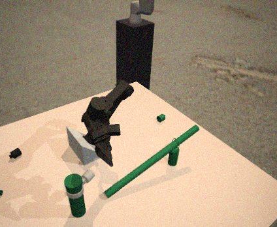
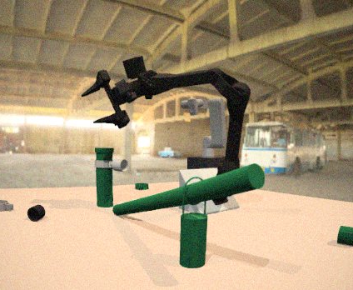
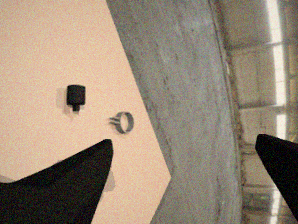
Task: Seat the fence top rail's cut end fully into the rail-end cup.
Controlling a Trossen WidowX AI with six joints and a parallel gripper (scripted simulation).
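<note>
The grey rail-end cup is 17 cm below my gripper tip, 13 cm behind it and 4 cm to the right of it. From my gripper tip the other things lie so: green post 41 cm to the left, 22 cm below, 6 cm behind.
</note>
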